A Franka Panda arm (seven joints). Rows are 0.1 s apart.
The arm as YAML. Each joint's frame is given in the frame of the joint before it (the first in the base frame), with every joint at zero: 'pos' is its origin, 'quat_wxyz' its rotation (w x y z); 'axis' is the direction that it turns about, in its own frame. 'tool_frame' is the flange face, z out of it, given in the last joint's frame.
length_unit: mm
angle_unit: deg
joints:
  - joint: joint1
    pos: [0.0, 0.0, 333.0]
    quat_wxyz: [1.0, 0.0, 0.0, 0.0]
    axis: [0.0, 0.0, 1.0]
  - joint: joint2
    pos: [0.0, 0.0, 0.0]
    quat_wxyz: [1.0, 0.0, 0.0, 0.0]
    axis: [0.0, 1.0, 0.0]
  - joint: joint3
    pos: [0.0, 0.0, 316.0]
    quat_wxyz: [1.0, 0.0, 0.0, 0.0]
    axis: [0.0, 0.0, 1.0]
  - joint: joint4
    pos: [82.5, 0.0, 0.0]
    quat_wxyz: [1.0, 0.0, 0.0, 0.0]
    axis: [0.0, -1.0, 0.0]
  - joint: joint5
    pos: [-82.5, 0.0, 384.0]
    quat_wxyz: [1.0, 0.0, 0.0, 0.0]
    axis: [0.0, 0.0, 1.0]
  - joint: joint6
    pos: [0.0, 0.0, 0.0]
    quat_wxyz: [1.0, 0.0, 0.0, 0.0]
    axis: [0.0, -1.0, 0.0]
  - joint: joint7
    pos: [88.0, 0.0, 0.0]
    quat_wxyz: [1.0, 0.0, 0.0, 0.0]
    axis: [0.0, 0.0, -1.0]
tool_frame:
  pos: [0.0, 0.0, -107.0]
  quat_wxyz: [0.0, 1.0, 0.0, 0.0]
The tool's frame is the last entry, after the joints.
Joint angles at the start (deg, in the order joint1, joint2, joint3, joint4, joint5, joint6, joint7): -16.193, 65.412, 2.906, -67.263, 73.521, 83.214, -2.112
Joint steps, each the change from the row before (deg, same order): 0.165, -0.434, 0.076, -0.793, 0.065, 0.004, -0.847; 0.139, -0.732, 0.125, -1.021, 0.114, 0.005, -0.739; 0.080, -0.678, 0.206, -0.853, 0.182, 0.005, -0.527; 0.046, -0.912, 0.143, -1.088, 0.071, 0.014, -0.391; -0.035, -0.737, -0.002, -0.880, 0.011, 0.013, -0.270; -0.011, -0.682, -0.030, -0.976, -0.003, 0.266, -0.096; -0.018, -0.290, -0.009, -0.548, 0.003, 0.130, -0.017; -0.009, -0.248, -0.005, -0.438, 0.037, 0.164, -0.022; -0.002, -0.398, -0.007, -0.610, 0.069, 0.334, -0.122; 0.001, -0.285, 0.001, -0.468, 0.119, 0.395, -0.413; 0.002, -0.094, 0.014, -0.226, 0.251, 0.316, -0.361
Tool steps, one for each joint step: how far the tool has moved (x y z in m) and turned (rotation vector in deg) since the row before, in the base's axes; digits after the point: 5 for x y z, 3 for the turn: -0.00171, 0.00342, 0.00036, 0.212, -0.525, 0.256; -0.00164, 0.00357, 0.00264, 0.263, -0.502, 0.217; -0.00098, 0.00337, 0.00334, 0.346, -0.430, 0.123; -0.00159, 0.00255, 0.00431, 0.195, -0.260, 0.136; -0.00163, 0.00019, 0.00313, 0.020, -0.128, 0.012; -0.00200, 0.00004, 0.00147, -0.159, 0.182, -0.153; -0.00148, 0.00007, -0.00023, -0.042, 0.227, -0.086; -0.00100, 0.00003, -0.00001, -0.055, 0.148, -0.128; -0.00106, -0.00004, 0.00050, -0.153, 0.056, -0.247; -0.00061, -0.00014, 0.00008, -0.155, -0.275, -0.302; 0.00002, -0.00007, -0.00033, -0.007, -0.289, -0.349
